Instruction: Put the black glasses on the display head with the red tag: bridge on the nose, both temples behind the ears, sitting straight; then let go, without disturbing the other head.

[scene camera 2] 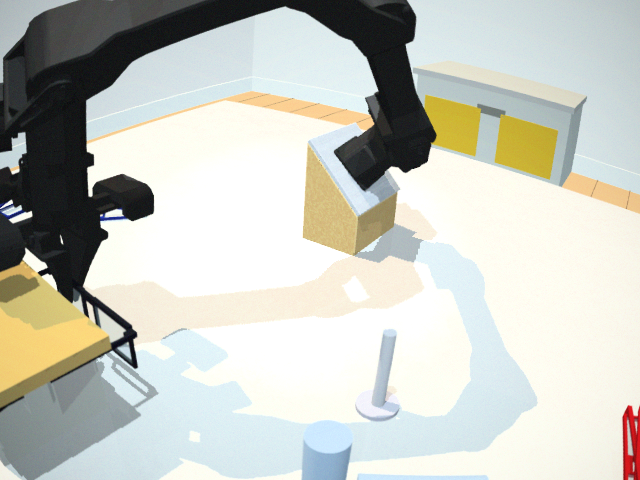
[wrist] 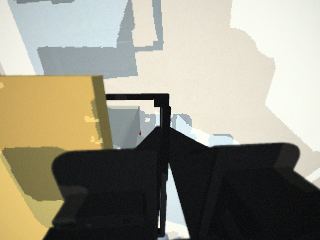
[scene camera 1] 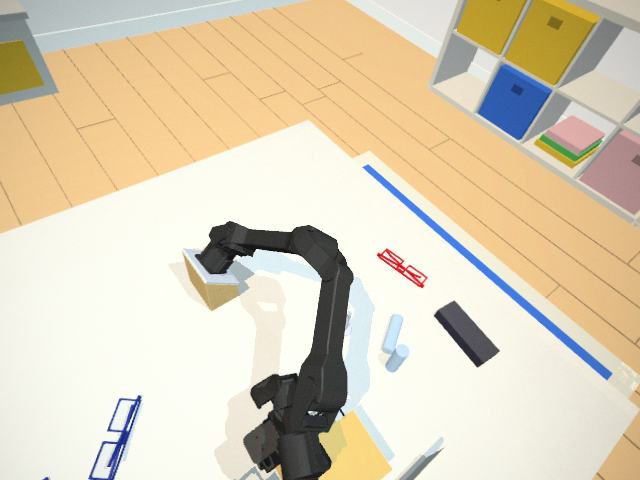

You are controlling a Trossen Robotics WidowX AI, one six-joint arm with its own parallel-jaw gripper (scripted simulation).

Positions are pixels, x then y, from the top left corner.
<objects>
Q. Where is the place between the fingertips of my gripper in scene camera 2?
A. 71, 301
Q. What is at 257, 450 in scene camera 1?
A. My gripper.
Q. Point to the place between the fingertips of my gripper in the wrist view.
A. At 162, 131
</objects>
